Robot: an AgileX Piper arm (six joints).
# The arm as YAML. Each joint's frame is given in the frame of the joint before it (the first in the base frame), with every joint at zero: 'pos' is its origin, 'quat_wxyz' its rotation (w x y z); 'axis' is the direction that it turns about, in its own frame. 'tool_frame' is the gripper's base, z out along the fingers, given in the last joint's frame.
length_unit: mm
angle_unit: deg
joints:
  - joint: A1
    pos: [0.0, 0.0, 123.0]
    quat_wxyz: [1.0, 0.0, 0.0, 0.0]
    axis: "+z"
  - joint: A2
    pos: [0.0, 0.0, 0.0]
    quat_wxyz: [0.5, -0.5, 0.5, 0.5]
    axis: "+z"
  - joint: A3
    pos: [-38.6, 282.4, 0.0]
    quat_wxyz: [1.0, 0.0, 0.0, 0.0]
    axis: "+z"
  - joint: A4
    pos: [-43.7, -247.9, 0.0]
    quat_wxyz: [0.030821, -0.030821, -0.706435, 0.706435]
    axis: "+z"
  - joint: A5
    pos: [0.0, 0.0, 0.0]
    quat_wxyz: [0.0, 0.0, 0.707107, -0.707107]
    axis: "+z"
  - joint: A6
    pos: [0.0, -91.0, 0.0]
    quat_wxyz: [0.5, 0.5, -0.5, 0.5]
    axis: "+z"
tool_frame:
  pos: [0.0, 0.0, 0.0]
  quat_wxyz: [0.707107, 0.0, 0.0, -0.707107]
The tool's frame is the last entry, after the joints.
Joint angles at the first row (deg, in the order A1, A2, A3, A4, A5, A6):
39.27 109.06 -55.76 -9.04 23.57 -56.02
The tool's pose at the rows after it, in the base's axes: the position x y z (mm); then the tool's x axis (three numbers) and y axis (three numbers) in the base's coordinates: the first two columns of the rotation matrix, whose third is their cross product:
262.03, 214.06, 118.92, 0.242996, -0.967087, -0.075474, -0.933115, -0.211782, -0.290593
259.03, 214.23, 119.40, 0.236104, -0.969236, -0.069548, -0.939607, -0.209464, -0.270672
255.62, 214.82, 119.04, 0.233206, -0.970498, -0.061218, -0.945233, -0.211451, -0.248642
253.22, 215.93, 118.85, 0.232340, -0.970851, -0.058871, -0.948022, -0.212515, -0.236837
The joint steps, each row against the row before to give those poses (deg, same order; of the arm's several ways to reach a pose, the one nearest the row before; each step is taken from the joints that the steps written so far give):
0.95 -0.20 0.00 0.41 1.47 0.06
0.35 -0.19 0.00 0.51 1.44 0.16
0.45 -0.04 0.00 0.46 1.45 0.08
0.39 -0.02 0.00 0.39 0.71 0.05

